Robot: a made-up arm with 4 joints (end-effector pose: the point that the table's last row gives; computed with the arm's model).
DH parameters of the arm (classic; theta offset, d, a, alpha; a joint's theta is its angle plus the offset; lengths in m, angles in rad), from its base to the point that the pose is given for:
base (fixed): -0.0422 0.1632 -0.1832 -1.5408
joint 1: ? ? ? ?
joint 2: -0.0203 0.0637 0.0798 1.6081
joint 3: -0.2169 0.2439 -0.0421 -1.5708
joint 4: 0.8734 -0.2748 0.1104 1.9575
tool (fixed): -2.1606 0.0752 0 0
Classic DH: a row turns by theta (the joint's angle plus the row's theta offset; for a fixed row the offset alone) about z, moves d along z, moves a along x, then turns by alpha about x.
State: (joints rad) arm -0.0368 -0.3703 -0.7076 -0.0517
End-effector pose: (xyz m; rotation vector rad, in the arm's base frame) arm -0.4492 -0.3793 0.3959 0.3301 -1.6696 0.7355
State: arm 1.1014 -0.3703 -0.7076 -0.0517
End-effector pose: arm -0.0827 -0.3973 0.4805 0.6575 -0.6005 0.3828
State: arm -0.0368 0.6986 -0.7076 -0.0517
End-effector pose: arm -0.3911 -0.4583 0.1832 1.2944 -1.8724 -0.0196
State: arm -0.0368 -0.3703 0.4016 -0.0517
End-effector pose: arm -0.3996 -0.4991 0.0910 0.2025 -2.5483 1.4330
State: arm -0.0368 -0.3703 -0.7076 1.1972
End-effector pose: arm -0.3668 -0.2630 0.4506 0.2521 -2.2131 -0.6109
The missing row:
joint 1: 1.3557 -0.2314 -0.1193 1.4858
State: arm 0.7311 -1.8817 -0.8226 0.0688
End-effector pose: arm -0.2197 -0.0515 0.4686 -0.4377 -0.3848 1.5108
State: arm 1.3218 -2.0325 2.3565 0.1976
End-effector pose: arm 0.3114 -0.3933 0.0781 -2.1672 0.7860 -0.7987
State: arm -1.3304 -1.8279 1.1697 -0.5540
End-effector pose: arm -0.6882 -0.4928 0.1311 1.9564 -0.1800 -1.9365
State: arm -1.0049 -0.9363 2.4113 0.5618
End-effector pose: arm -0.1697 -0.5433 0.4492 -0.1790 -0.0382 -1.4792
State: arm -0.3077 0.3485 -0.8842 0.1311
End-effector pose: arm -0.4185 -0.4503 0.2660 1.0080 -1.9493 0.1430
